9 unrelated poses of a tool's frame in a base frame.
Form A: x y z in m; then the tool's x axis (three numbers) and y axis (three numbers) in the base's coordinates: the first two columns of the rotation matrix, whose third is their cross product.
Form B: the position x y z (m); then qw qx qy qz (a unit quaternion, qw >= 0). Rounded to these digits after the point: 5 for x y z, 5 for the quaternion.
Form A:
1: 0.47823 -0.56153 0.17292 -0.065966 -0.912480 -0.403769 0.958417 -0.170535 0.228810
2: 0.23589 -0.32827 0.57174 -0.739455 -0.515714 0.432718 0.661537 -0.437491 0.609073
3: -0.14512 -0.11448 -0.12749 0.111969 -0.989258 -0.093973 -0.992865 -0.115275 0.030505
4: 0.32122 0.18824 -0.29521 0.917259 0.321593 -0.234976 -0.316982 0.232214 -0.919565
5: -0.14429 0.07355 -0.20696 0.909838 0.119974 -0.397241 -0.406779 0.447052 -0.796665
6: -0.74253 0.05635 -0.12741 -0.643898 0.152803 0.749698 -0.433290 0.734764 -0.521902
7: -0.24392 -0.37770 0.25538 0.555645 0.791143 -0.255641 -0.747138 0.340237 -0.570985
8: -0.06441 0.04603 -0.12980 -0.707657 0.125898 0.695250 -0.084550 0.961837 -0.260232
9: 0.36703 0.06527 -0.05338 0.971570 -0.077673 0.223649 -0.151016 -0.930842 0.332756
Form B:
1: 0.47823 -0.56153 0.17292 0.64212 0.23387 0.04911 -0.72840
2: 0.23589 -0.32827 0.57174 0.34919 -0.09133 -0.39915 -0.84285
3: -0.14512 -0.11448 -0.12749 0.01992 -0.74538 0.66481 0.04527
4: 0.32122 0.18824 -0.29521 0.78492 -0.58526 -0.00197 0.20339
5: -0.14429 0.07355 -0.20696 0.83852 -0.50181 0.14289 0.15705
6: -0.74253 0.05635 -0.12741 0.41351 0.08403 -0.83450 0.35434
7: -0.24392 -0.37770 0.25538 0.81793 -0.32987 -0.03335 0.47018
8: -0.06441 0.04603 -0.12980 0.38216 -0.01131 -0.91371 0.13767
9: 0.36703 0.06527 -0.05338 0.17651 0.97705 -0.05851 0.10388
